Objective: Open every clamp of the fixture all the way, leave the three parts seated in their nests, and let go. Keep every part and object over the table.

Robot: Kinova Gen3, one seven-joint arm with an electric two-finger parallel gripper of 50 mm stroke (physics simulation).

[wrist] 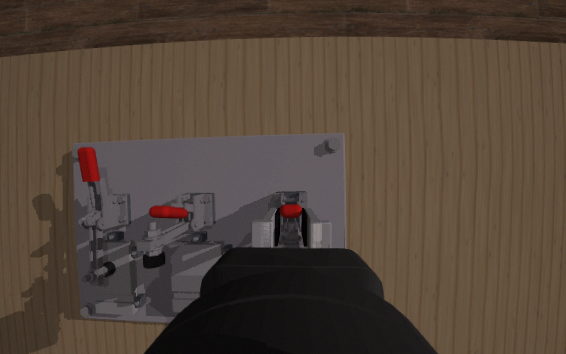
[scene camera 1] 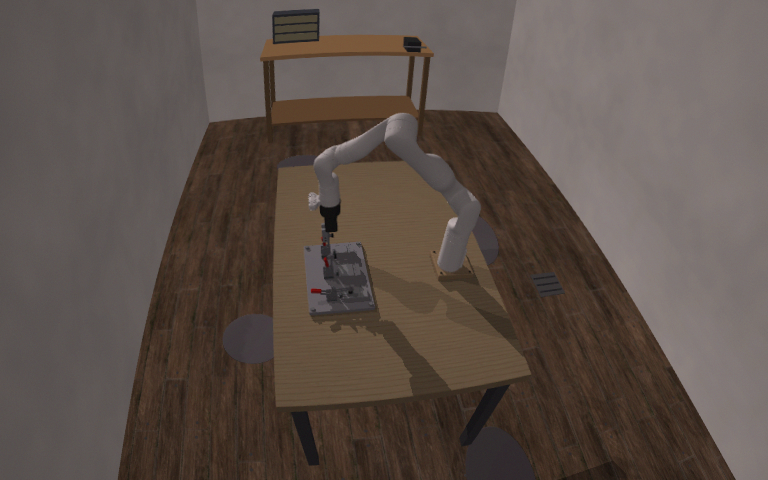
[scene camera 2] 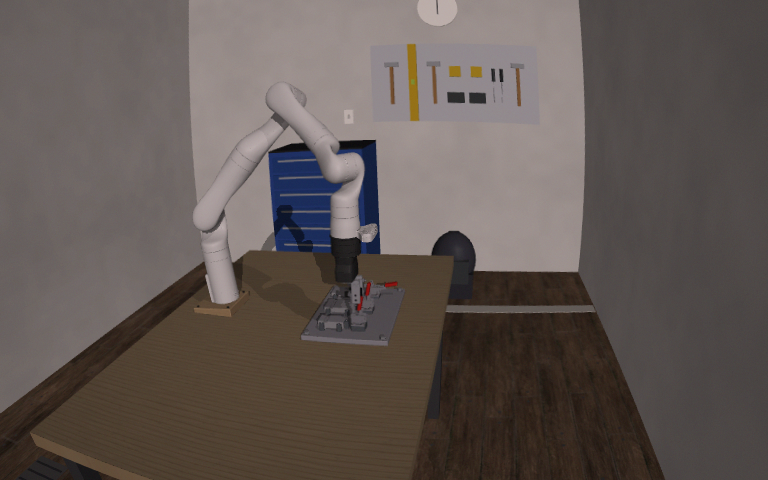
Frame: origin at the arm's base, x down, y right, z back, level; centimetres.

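Where they show: gripper, between the fingertips: (wrist: 290,221) (scene camera 1: 325,239) (scene camera 2: 357,301); arm's base, origin of its link: (scene camera 1: 448,263) (scene camera 2: 226,298).
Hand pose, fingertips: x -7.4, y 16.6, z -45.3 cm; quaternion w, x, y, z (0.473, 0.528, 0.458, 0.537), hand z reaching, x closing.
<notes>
Things, the pixels of their top centre, and the offset from my fingertips. "pt": a spot on its surface instead. Level surfaces: height alone.
- grey fixture plate, centre of its top: (wrist: 201,233) (scene camera 2: 356,310) (scene camera 1: 336,274) dx +8.2, dy -11.2, dz +1.9 cm
- red handle, a spot on its surface: (wrist: 291,210) pt dx -1.3, dy +0.2, dz -1.1 cm
- middle clamp's handle, centre of its top: (wrist: 156,212) (scene camera 1: 325,258) dx -0.8, dy -10.8, dz -2.1 cm
- middle part, centre of its top: (wrist: 196,279) (scene camera 2: 340,303) (scene camera 1: 349,269) dx +6.1, dy -11.8, dz +6.6 cm
- left clamp's handle, centre of its top: (wrist: 80,182) (scene camera 2: 385,280) (scene camera 1: 321,288) dx +3.1, dy -21.5, dz -5.9 cm
- left part, centre of its top: (wrist: 111,278) (scene camera 2: 347,290) (scene camera 1: 354,292) dx +6.6, dy -22.8, dz +5.9 cm
- third part, centre of its top: (scene camera 2: 332,318) (scene camera 1: 344,248) dx +5.6, dy -0.8, dz +7.3 cm
- wooden table, height of its surface: dx +9.7 cm
The grey fixture plate (scene camera 1: 313,308) (scene camera 2: 378,333) (wrist: 225,155) carries three toggle clamps with red handles. My gripper (scene camera 1: 325,242) (scene camera 2: 357,301) (wrist: 290,221) points down, shut on the red handle (wrist: 291,210) of the clamp at the right in the wrist view; its arm is mostly hidden. The middle clamp's handle (scene camera 1: 326,262) (wrist: 168,212) is tilted, and its black-tipped arm reaches over the middle part (scene camera 2: 336,305) (wrist: 195,265). The left clamp's handle (scene camera 1: 316,290) (scene camera 2: 390,284) (wrist: 88,165) points outward; its arm reaches over the left part (wrist: 117,265). The third part (scene camera 2: 333,322) sits beside the gripped clamp, hidden in the wrist view.
The fixture lies near one long edge of the wooden table (scene camera 1: 339,362) (scene camera 2: 226,407) (wrist: 450,150), with floor beyond it. The arm's base (scene camera 1: 451,271) (scene camera 2: 223,304) stands across the table. Corner bolts, such as the one (wrist: 333,145) at the plate's upper right in the wrist view, stick up.
</notes>
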